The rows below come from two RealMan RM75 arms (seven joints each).
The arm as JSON. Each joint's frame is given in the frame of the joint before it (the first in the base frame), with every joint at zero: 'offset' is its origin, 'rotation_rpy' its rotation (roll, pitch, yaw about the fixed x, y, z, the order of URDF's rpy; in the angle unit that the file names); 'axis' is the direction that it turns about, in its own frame. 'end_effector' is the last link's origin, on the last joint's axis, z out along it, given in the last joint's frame.
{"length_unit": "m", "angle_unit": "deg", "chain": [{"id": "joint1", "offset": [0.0, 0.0, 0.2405], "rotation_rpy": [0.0, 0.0, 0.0], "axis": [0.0, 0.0, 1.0]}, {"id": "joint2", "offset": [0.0, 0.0, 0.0], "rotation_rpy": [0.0, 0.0, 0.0], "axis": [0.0, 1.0, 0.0]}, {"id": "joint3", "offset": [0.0, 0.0, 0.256], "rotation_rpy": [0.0, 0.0, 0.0], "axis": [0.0, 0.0, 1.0]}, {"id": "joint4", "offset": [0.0, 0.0, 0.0], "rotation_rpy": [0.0, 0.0, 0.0], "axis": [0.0, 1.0, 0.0]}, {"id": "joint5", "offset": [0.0, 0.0, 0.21], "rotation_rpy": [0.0, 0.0, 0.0], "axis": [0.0, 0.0, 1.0]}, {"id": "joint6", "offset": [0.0, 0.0, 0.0], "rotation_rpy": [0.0, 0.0, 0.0], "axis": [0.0, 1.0, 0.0]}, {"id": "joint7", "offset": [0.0, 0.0, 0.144], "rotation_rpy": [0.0, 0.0, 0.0], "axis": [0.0, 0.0, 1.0]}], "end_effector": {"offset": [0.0, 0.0, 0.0], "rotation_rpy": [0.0, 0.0, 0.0]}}
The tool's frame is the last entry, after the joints.
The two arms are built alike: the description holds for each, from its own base.
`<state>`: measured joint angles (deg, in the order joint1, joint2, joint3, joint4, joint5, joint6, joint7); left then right.
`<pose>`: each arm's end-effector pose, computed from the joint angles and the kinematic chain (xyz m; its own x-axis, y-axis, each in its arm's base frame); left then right.
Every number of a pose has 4 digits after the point.
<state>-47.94 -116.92 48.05 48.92 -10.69 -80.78 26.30 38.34 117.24 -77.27 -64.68 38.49 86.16 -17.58</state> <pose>-0.2589 0.4064 0.0401 0.3326 0.9427 0.0270 0.7675 -0.2540 -0.5885 0.1923 0.3643 -0.0143 0.4678 -0.8811 0.0699 -0.8099 -0.4590 -0.3651</pose>
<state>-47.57 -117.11 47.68 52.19 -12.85 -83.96 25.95 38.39 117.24 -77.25 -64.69 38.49 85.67 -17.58</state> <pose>-0.2486 0.4048 0.0450 0.3332 0.9418 0.0445 0.7919 -0.2539 -0.5554 0.1917 0.3657 -0.0141 0.4715 -0.8797 0.0620 -0.8087 -0.4593 -0.3675</pose>
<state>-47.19 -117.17 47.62 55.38 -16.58 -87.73 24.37 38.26 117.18 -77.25 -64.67 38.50 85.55 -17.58</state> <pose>-0.2348 0.4019 0.0483 0.3199 0.9449 0.0690 0.8316 -0.2452 -0.4983 0.1927 0.3657 -0.0138 0.4699 -0.8807 0.0600 -0.8094 -0.4570 -0.3688</pose>
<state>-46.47 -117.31 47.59 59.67 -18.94 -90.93 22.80 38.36 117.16 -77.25 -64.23 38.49 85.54 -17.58</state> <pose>-0.2234 0.3994 0.0565 0.3169 0.9434 0.0975 0.8512 -0.2375 -0.4681 0.1937 0.3655 -0.0145 0.4655 -0.8828 0.0635 -0.8112 -0.4543 -0.3683</pose>
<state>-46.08 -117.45 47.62 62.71 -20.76 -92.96 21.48 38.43 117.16 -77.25 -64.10 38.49 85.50 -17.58</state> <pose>-0.2141 0.3979 0.0620 0.3173 0.9407 0.1200 0.8640 -0.2346 -0.4454 0.1937 0.3656 -0.0147 0.4651 -0.8830 0.0640 -0.8114 -0.4541 -0.3682</pose>
